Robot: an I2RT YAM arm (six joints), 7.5 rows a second.
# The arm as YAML. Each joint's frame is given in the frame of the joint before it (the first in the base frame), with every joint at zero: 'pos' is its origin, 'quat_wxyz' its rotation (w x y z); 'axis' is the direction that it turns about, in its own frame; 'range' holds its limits. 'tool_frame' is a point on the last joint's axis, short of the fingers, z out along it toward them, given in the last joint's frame.
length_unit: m
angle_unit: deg
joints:
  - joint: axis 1
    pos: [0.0, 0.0, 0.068]
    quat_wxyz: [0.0, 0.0, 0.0, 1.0]
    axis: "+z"
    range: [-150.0, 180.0]
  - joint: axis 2
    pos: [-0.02, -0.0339, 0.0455]
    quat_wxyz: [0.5, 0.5, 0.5, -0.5]
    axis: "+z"
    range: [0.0, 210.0]
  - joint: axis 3
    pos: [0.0, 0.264, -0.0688]
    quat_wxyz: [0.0, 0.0, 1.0, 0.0]
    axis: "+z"
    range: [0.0, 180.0]
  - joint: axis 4
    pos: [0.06, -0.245, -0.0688]
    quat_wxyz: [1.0, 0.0, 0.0, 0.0]
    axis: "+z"
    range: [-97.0, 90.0]
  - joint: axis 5
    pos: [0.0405, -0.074, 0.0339]
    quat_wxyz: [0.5, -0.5, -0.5, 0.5]
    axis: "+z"
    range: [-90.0, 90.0]
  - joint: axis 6
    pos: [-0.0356, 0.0, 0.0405]
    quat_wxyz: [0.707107, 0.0, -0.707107, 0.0]
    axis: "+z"
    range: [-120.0, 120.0]
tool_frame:
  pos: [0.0, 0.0, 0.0]
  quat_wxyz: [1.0, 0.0, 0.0, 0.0]
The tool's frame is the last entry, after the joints.
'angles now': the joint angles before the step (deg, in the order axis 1, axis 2, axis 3, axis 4, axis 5, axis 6). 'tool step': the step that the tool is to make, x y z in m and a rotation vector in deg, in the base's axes. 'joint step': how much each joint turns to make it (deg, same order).
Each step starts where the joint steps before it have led.
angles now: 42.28, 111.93, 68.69, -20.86, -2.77, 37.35
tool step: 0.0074, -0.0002, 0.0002, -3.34, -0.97, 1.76
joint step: -0.58, 1.39, 2.44, -2.67, 1.84, -3.45
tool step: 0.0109, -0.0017, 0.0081, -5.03, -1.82, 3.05
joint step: -0.96, 1.08, 4.02, -4.83, 2.99, -5.65
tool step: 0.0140, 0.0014, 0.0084, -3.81, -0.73, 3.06
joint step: -0.98, 2.06, 5.44, -5.03, 1.66, -5.01
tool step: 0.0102, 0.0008, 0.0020, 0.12, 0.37, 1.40
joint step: -0.90, 1.58, 2.90, -1.42, -1.12, -2.04
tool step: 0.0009, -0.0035, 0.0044, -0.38, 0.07, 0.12
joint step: -0.45, -0.55, 0.27, -1.08, 0.04, -0.62
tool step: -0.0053, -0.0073, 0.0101, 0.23, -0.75, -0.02
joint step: -0.33, -2.76, -1.80, -0.21, 0.16, -0.39
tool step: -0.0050, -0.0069, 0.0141, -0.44, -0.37, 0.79
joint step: -0.32, -2.67, -0.48, -2.10, 0.13, -1.25
